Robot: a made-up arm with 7 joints.
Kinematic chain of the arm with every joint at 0, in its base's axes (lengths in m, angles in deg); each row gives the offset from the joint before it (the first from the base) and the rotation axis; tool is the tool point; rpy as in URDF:
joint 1: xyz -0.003 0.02 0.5 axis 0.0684 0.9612 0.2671
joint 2: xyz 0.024 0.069 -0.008 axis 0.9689 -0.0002 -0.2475
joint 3: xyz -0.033 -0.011 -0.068 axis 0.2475 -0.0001 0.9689
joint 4: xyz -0.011 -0.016 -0.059 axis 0.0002 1 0
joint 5: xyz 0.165 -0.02 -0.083 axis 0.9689 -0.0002 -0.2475
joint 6: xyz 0.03 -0.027 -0.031 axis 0.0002 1 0
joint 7: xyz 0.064 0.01 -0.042 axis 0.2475 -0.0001 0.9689
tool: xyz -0.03 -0.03 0.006 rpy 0 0 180
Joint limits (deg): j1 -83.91..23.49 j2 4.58..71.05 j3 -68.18..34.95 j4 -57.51..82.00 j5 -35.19..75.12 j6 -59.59..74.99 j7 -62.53..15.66
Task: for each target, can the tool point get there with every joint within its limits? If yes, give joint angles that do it. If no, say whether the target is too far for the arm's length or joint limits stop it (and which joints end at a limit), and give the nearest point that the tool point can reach.
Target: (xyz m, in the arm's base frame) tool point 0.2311 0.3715 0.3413
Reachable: yes | joints -46.27 60.16 -20.80 60.40 48.14 12.96 -40.01
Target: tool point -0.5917 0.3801 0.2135
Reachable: no: too far | nearest point -0.3194 0.2764 0.2842 | short by 0.300 m
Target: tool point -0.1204 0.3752 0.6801
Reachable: no: joint limits stop it (at a limit: joint 1, joint 2, joint 3, joint 4, joint 6, joint 7) | nearest point -0.1471 0.4311 0.5199 | short by 0.172 m
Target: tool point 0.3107 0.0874 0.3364
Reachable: yes | joints -27.04 42.12 -8.21 -1.42 13.40 -49.14 -14.50
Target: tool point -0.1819 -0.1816 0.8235
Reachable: no: joint limits stop it (at a limit: joint 1, joint 2, joint 4, joint 7) | nearest point -0.0233 -0.0928 0.6664 | short by 0.240 m
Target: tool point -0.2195 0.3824 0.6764
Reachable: no: joint limits stop it (at a limit: joint 1, joint 2, joint 3, joint 4, joint 6, joint 7) | nearest point -0.1799 0.4176 0.5152 | short by 0.170 m
